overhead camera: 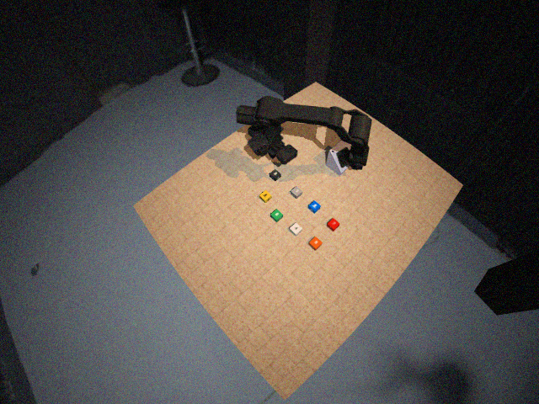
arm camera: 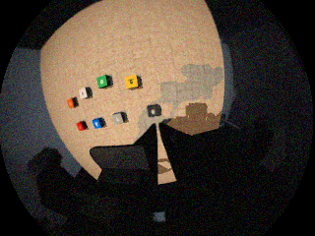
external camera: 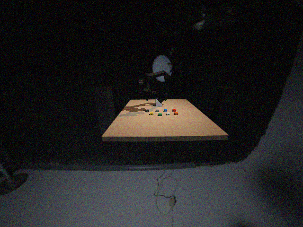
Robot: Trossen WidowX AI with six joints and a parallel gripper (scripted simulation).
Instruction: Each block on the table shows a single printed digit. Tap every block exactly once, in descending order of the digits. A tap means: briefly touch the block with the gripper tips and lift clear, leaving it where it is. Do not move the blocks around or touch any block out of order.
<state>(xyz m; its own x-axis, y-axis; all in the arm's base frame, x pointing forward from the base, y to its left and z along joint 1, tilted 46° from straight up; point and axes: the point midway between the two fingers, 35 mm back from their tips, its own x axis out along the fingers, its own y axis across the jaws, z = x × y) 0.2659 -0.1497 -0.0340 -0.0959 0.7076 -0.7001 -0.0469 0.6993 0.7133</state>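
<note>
The dark grey block is 120 mm below my gripper tip and 10 mm behind it. The rest, counted from my gripper tip: blue block: 200 mm to the left, 120 mm below, 30 mm behind; yellow block: 120 mm below, 80 mm ahead, 50 mm to the left; green block: 140 mm to the left, 120 mm below, 100 mm ahead.
</note>
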